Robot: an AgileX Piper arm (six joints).
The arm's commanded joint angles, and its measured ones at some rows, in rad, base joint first. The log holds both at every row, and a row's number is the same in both.
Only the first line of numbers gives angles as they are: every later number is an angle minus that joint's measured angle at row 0.
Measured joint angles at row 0:
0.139 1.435 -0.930 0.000 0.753 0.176
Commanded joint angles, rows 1 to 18:
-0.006 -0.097 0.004 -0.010 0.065 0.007
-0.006 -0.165 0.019 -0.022 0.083 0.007
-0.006 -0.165 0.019 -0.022 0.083 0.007
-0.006 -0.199 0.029 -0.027 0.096 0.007
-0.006 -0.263 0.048 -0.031 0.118 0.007
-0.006 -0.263 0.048 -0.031 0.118 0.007
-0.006 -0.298 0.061 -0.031 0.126 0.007
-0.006 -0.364 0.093 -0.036 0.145 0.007
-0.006 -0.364 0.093 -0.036 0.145 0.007
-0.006 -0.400 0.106 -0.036 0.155 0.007
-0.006 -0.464 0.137 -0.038 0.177 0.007
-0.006 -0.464 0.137 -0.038 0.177 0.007
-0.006 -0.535 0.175 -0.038 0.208 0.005
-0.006 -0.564 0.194 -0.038 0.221 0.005
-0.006 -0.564 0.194 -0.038 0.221 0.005
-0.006 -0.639 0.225 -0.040 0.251 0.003
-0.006 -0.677 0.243 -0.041 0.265 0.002
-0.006 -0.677 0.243 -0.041 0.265 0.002
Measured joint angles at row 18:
0.000 -0.589 0.203 -0.035 0.223 0.001
